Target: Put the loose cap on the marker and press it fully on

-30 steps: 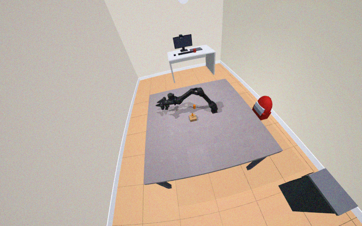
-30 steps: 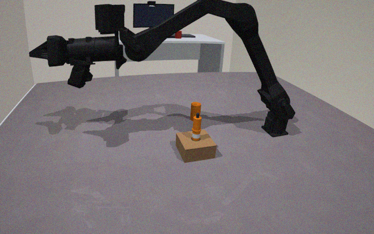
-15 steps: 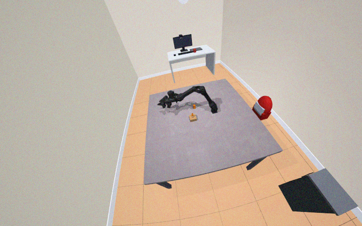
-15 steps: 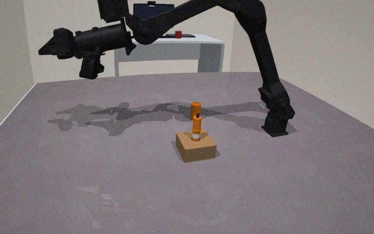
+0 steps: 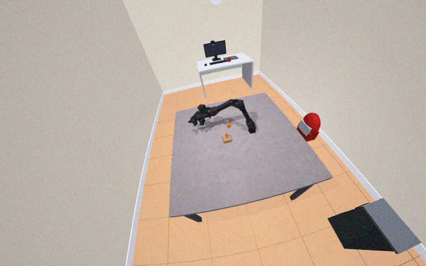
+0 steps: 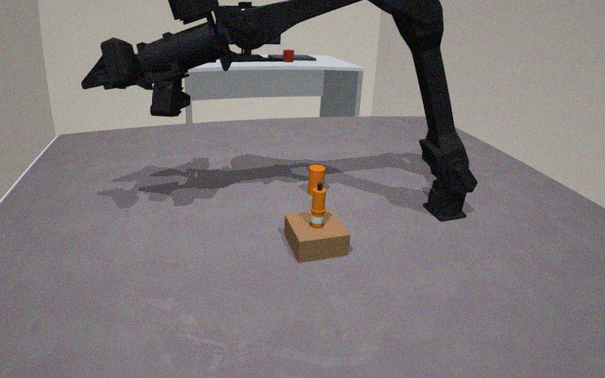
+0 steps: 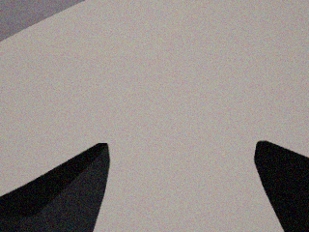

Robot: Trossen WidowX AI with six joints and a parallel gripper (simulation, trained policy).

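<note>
The orange cap lies 380 mm behind my gripper tip, 20 mm to the right of it and 200 mm below it. Also, from my gripper tip: holder block 320 mm behind, 150 mm to the left, 210 mm below.
</note>
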